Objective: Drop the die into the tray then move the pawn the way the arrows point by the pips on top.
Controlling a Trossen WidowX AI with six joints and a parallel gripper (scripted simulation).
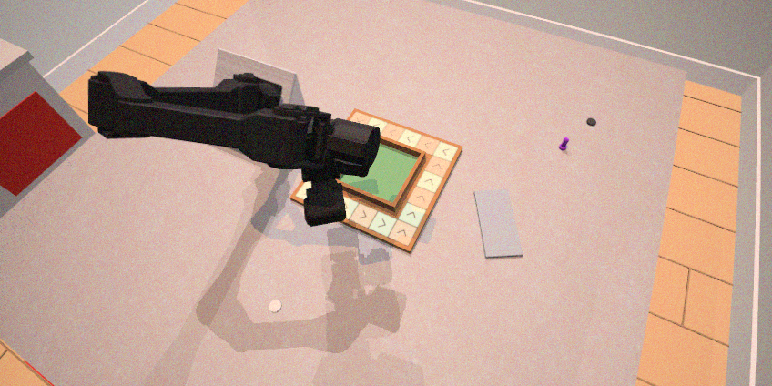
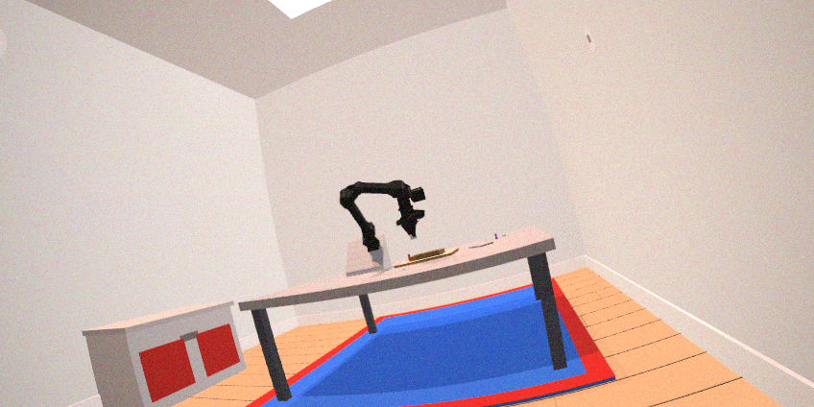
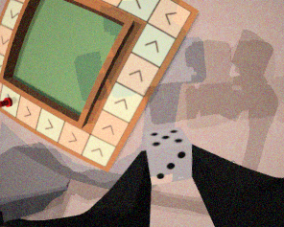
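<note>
Right now the red pawn is 22 cm to the left of my gripper tip, 10 cm below it and 10 cm behind it. From my gripper tip the other things lie so: white disc: 19 cm to the right, 12 cm below, 3 cm behind; white die: right at my gripper tip; dice tray: 16 cm to the left, 12 cm below, 1 cm ahead.
</note>
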